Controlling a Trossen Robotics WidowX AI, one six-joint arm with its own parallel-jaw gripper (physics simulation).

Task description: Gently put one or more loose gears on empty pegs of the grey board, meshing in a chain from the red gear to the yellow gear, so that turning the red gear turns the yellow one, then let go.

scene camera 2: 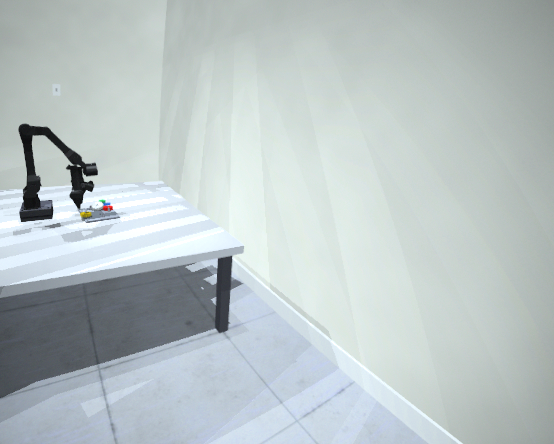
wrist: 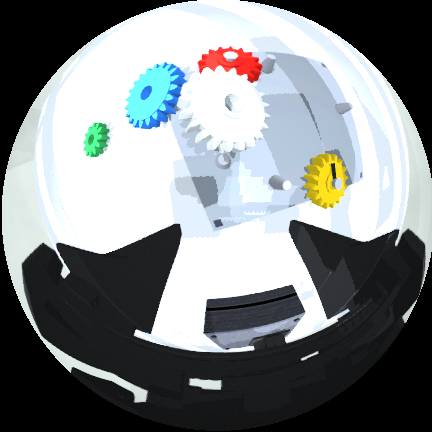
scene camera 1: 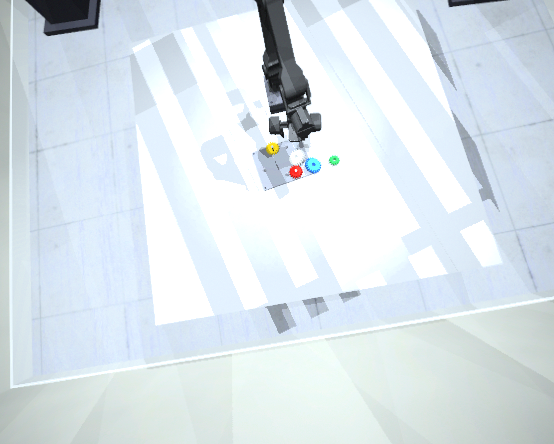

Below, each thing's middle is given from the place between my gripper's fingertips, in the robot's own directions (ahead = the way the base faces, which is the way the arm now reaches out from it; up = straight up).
I see the blue gear (wrist: 153,96) 12 cm ahead of my hand, 6 cm to the left of it and 1 cm below it. Round my hand: white gear (wrist: 202,98) 9 cm ahead; then yellow gear (wrist: 325,167) 9 cm to the right, 3 cm ahead, 1 cm below; then grey board (scene camera 1: 277,165) 10 cm ahead, 6 cm to the right, 3 cm below.
